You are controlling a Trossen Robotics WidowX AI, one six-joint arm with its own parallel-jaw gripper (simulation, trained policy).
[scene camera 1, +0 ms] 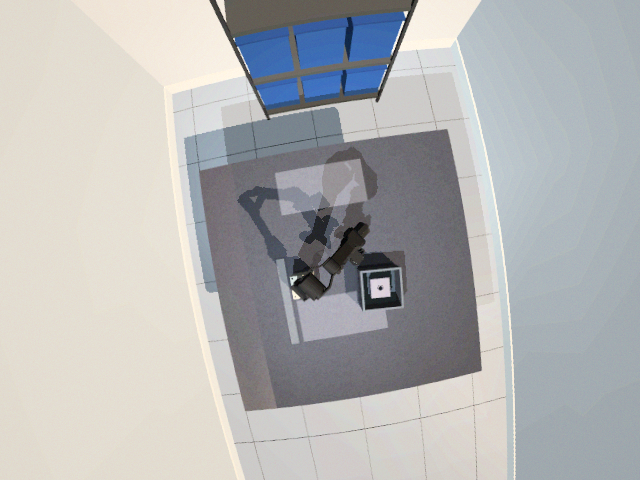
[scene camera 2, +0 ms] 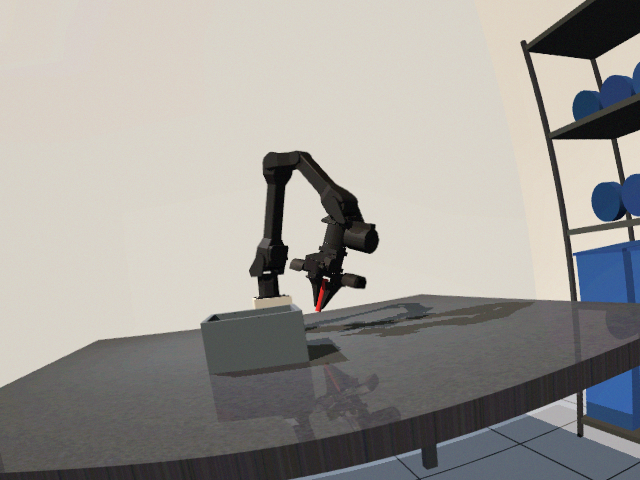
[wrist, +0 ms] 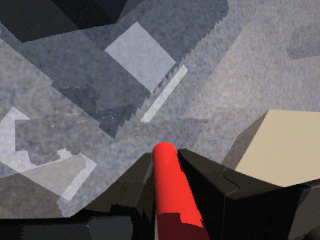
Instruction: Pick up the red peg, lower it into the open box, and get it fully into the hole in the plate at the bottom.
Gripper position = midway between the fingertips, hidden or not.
In view: the gripper (scene camera 2: 318, 307) and a grey box (scene camera 2: 275, 336).
The grey box also shows in scene camera 1 (scene camera 1: 395, 301). The gripper is seen too in the wrist view (wrist: 165, 158).
